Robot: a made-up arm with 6 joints.
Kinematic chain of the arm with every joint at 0, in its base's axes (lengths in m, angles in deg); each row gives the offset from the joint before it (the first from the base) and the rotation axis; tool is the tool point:
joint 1: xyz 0 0 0.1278 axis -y
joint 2: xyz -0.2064 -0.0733 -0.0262 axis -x
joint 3: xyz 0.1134 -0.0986 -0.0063 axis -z
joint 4: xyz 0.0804 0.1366 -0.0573 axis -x
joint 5: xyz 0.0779 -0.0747 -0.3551 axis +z
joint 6: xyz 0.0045 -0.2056 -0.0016 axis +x
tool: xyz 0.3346 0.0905 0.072
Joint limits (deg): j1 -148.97..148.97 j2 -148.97..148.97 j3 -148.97..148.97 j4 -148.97..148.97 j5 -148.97..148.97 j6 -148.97..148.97
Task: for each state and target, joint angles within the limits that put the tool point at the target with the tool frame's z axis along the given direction. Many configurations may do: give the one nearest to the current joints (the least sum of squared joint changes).
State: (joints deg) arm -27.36 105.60 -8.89 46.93 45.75 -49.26
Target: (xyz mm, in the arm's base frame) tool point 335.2 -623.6 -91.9 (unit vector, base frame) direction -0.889 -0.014 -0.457
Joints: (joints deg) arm -39.86 74.11 19.96 16.77 41.93 -93.07
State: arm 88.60 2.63 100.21 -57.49 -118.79 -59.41
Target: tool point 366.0 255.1 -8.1 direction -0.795 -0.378 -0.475
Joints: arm 59.90 -45.37 116.06 -35.56 -131.47 -24.16
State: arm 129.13 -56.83 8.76 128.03 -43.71 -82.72
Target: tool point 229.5 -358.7 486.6 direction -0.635 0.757 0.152
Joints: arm 87.21 -79.24 -6.47 95.28 -20.57 -36.14
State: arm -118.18 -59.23 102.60 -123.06 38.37 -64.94
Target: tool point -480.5 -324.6 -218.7 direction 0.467 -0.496 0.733
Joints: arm -139.60 -72.86 40.70 -140.27 22.65 -76.79
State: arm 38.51 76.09 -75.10 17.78 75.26 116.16
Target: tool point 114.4 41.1 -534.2 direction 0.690 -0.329 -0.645
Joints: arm 5.07 40.47 -64.72 -26.39 30.80 117.15
